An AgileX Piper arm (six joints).
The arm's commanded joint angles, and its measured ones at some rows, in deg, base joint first. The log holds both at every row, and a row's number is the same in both.
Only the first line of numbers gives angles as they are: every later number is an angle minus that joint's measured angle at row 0.
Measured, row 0: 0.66 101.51 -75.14 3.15 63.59 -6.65
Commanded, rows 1 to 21: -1.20 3.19 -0.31 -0.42 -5.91 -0.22; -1.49 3.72 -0.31 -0.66 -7.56 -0.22; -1.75 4.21 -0.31 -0.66 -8.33 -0.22; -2.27 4.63 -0.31 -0.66 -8.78 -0.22; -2.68 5.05 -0.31 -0.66 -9.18 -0.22; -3.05 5.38 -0.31 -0.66 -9.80 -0.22; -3.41 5.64 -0.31 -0.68 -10.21 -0.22; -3.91 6.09 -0.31 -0.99 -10.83 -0.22; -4.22 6.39 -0.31 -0.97 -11.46 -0.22; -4.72 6.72 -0.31 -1.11 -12.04 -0.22; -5.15 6.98 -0.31 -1.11 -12.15 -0.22; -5.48 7.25 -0.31 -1.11 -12.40 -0.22; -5.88 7.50 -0.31 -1.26 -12.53 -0.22; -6.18 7.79 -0.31 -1.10 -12.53 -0.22; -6.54 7.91 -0.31 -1.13 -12.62 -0.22; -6.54 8.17 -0.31 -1.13 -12.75 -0.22; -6.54 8.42 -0.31 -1.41 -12.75 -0.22; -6.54 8.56 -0.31 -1.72 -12.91 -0.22; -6.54 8.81 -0.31 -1.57 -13.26 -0.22; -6.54 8.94 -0.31 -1.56 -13.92 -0.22; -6.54 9.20 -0.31 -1.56 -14.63 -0.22
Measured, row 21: -6.19 8.50 0.00 -1.37 -12.48 0.00
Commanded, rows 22 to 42: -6.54 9.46 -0.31 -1.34 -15.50 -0.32; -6.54 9.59 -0.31 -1.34 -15.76 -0.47; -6.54 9.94 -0.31 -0.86 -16.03 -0.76; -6.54 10.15 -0.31 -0.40 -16.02 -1.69; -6.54 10.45 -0.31 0.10 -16.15 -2.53; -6.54 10.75 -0.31 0.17 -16.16 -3.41; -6.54 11.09 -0.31 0.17 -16.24 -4.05; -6.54 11.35 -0.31 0.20 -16.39 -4.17; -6.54 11.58 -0.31 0.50 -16.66 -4.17; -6.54 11.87 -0.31 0.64 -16.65 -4.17; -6.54 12.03 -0.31 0.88 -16.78 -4.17; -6.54 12.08 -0.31 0.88 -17.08 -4.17; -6.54 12.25 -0.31 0.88 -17.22 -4.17; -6.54 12.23 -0.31 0.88 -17.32 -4.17; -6.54 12.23 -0.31 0.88 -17.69 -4.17; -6.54 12.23 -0.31 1.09 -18.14 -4.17; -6.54 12.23 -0.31 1.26 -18.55 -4.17; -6.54 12.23 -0.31 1.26 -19.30 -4.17; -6.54 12.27 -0.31 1.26 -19.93 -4.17; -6.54 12.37 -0.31 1.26 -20.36 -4.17; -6.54 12.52 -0.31 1.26 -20.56 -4.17
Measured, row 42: -6.19 12.16 0.00 0.98 -18.60 -3.66
